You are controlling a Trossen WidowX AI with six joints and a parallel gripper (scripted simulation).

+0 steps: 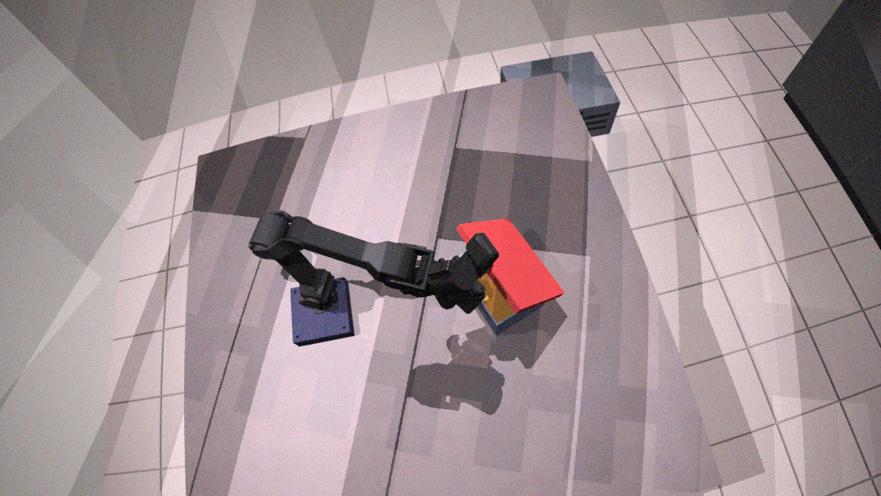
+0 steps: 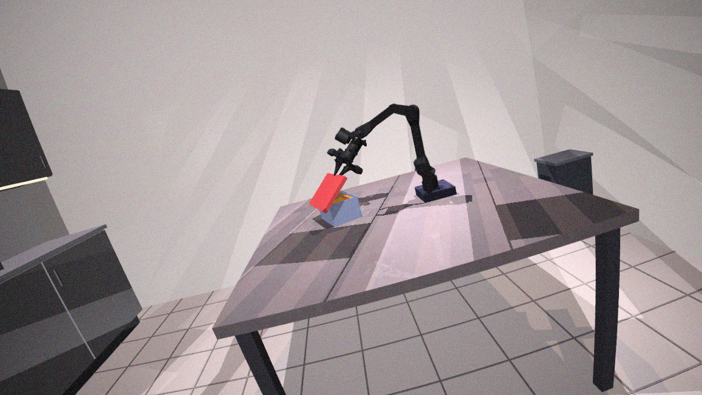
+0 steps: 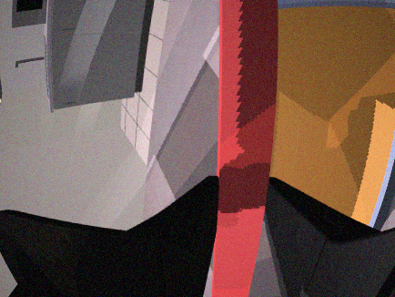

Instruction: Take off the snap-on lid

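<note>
My gripper tip is now 60 mm short of the red lid, 20 mm to the right of it and 50 mm above it. From my gripper tip the other things lie so: storage box 30 mm ahead, 10 mm to the left, 150 mm below.
</note>
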